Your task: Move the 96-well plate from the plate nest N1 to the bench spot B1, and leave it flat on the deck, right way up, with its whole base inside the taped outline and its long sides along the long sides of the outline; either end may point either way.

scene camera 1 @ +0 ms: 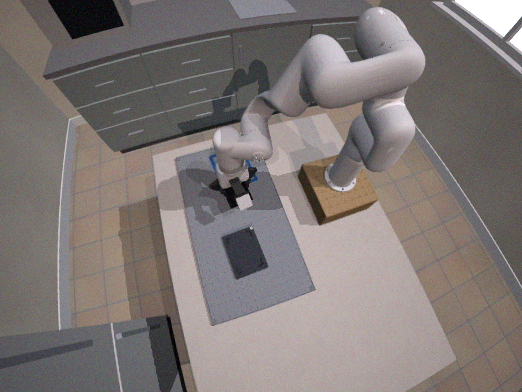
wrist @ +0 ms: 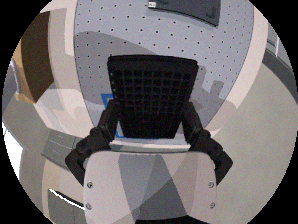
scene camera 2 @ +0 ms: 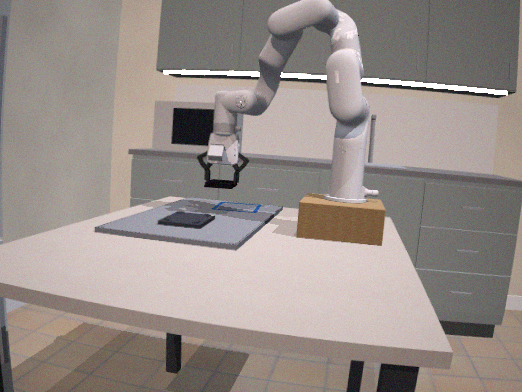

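Observation:
A 96-well plate and a plate nest N1 are both visible in this scene. With them is the gripper, which can be seen in scene camera 1 and also in the wrist view.

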